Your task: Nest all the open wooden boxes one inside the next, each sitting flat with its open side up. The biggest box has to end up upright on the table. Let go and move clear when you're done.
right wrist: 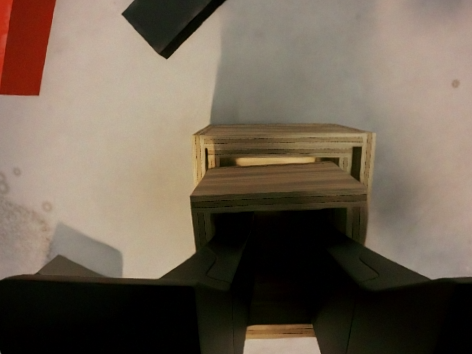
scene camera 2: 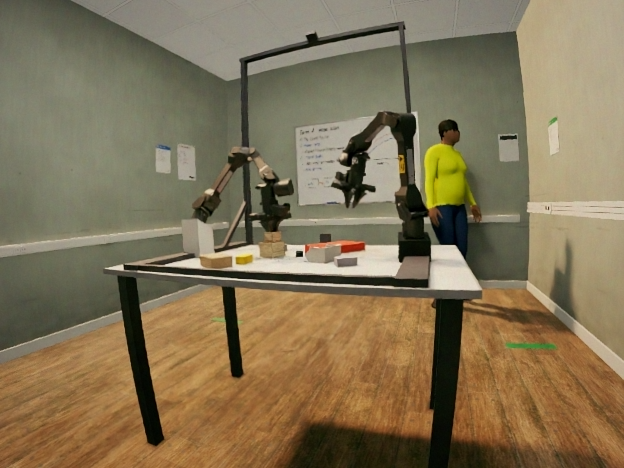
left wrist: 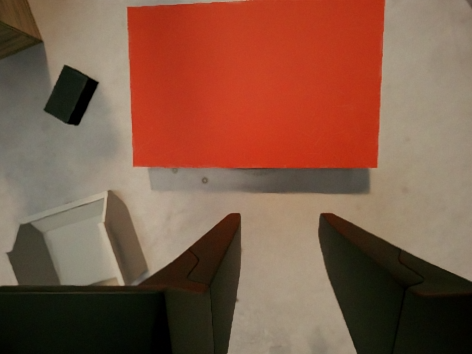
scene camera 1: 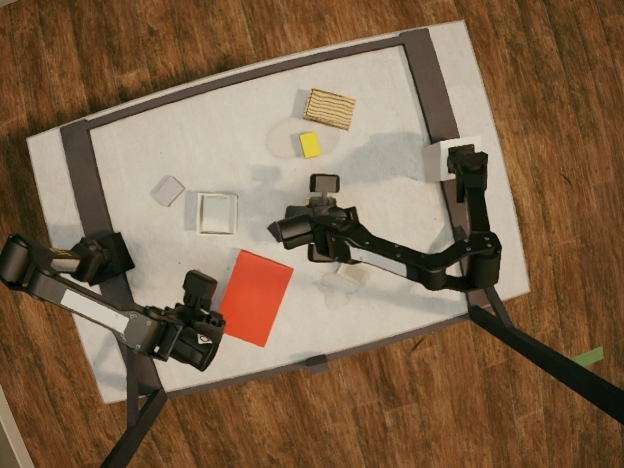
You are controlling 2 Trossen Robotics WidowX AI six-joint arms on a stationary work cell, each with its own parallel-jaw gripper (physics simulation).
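Frame: origin at the left arm's base, x ahead, y right, z down, level; centimetres.
Seen in the pictures: left gripper, between the fingertips: (scene camera 2: pixel 350 208) (left wrist: pixel 279 224) (scene camera 1: pixel 207 310); right gripper, between the fingertips: (right wrist: pixel 272 223) (scene camera 2: pixel 273 238); left arm's base, origin of its link: (scene camera 2: pixel 413 236) (scene camera 1: pixel 99 260); right arm's base, origin of its link: (scene camera 1: pixel 461 158).
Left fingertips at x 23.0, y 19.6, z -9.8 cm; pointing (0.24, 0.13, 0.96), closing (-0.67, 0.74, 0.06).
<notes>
Offsets run from my left fingertips to a thing's top centre.
A small wooden box @[dz +7.8, dx +29.9, dy -8.7 cm] (scene camera 2: pixel 272 235) (right wrist: pixel 280 182) hangs open side up from my right gripper (scene camera 2: pixel 272 229) (right wrist: pixel 272 223), whose fingers are inside it, braced against its walls. It is above a larger open wooden box @[dz +11.9, dx +30.3, dy -9.1 cm] (scene camera 2: pixel 272 250) (right wrist: pixel 282 130) that stands upright on the table. At least one more wooden rim shows nested inside the larger box. In the right wrist view the held box overlaps the near part of the stack and hides how the rims line up there. My left gripper (scene camera 2: pixel 354 204) (left wrist: pixel 279 224) is part open and empty, high over the table beside the red block.
A red block @[dz +14.6, dx +7.3, dy +4.1 cm] (scene camera 1: pixel 257 297) (left wrist: pixel 255 85), an off-white open box @[dz +12.5, dx +7.8, dy -18.2 cm] (scene camera 1: pixel 234 214) (left wrist: pixel 121 235), a black block @[dz +15.9, dx +19.3, dy -8.7 cm] (left wrist: pixel 70 95) (right wrist: pixel 167 22), a yellow block @[dz +14.8, dx +34.7, dy -25.1 cm] (scene camera 1: pixel 309 145), a striped wooden block @[dz +13.9, dx +42.5, dy -31.5 cm] (scene camera 1: pixel 330 109), a lavender block @[dz +14.9, dx -1.3, dy -28.2 cm] (scene camera 1: pixel 168 190) and a pale block @[dz +14.7, dx +33.0, dy +7.5 cm] (scene camera 1: pixel 354 273) stand around the stack.
</notes>
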